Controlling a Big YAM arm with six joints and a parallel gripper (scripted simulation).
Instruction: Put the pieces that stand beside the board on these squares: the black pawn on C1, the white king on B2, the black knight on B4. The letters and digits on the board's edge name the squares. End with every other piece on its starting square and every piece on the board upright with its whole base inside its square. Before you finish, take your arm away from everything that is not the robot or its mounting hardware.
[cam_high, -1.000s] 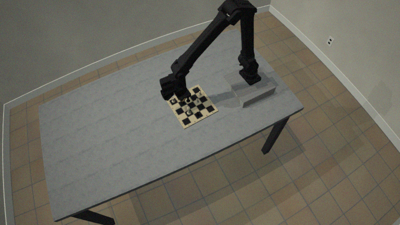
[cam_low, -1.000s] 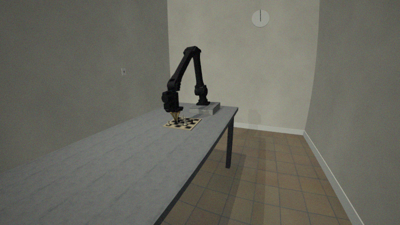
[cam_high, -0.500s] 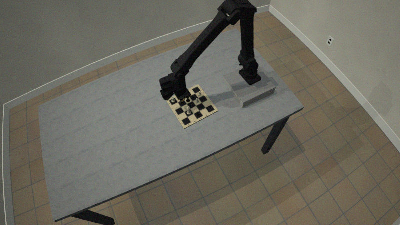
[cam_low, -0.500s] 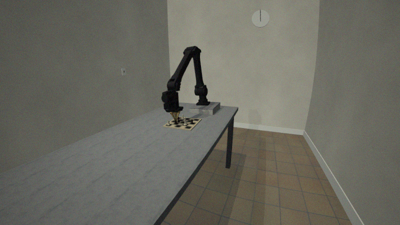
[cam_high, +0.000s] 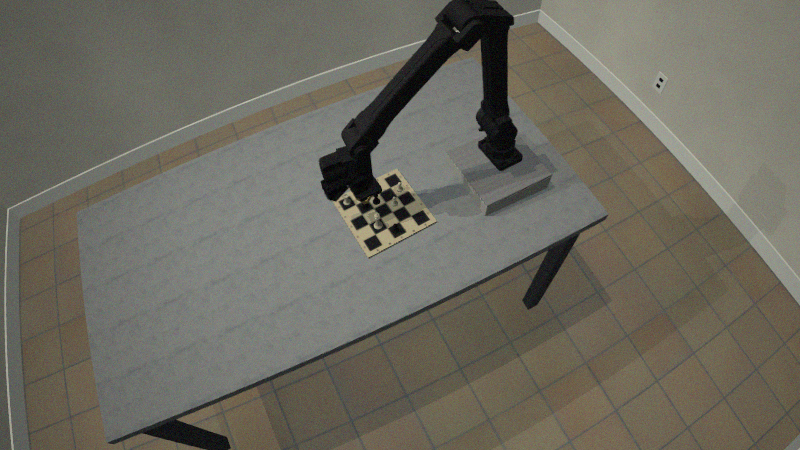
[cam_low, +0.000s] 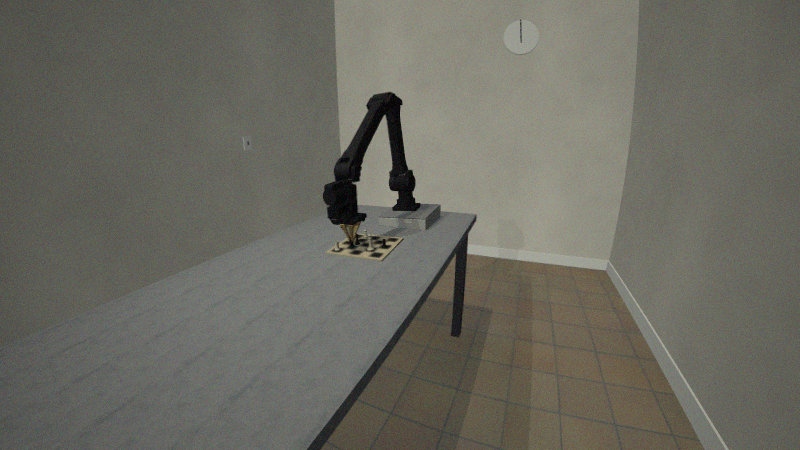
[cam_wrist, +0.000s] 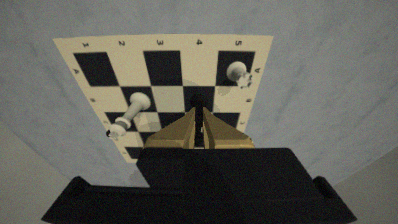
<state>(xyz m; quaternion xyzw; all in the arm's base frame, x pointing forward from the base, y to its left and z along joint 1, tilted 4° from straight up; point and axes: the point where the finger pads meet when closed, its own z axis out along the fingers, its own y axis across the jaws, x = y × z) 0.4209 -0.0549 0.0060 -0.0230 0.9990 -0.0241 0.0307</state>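
Now: hand 30 mm past the black chess piece and 10 mm above it. The rest, counted from my hand: chessboard: 40 mm behind, 40 mm to the left, 30 mm below; then white king: 70 mm to the left; then black pawn: 40 mm behind, 110 mm to the left, 20 mm below.
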